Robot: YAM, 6 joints.
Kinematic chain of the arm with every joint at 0, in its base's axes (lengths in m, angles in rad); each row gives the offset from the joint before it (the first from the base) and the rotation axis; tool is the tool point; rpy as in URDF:
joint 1: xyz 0 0 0.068 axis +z
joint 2: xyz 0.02 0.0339 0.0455 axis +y
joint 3: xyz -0.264 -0.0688 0 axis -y
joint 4: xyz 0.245 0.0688 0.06 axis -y
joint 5: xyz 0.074 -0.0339 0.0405 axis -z
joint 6: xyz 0.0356 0 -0.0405 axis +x
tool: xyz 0 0 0 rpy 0 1.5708 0
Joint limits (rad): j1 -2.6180..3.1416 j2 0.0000..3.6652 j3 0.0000..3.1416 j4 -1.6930..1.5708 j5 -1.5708..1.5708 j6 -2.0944..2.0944
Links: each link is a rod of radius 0.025 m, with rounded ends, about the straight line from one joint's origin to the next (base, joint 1, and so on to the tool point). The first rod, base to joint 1, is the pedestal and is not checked.
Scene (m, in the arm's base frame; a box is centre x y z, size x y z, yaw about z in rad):
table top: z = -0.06
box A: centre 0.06 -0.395 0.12 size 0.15 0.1 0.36 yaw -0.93
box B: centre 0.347 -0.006 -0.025 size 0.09 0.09 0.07 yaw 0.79
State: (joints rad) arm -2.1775 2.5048 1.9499 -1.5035 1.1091 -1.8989
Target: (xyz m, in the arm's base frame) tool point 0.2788 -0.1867 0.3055
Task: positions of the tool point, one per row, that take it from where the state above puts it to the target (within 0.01 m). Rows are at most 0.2 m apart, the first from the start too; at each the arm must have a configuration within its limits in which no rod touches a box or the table.
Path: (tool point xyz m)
1: -0.1892 -0.4056 0.2341
2: -0.0829 -0.4125 0.3590
3: 0.0106 -0.3518 0.4710
4: 0.0961 -0.3491 0.4325
5: 0.1760 -0.3173 0.3908
6: 0.2396 -0.2605 0.3478
7: 0.2788 -0.1867 0.3055

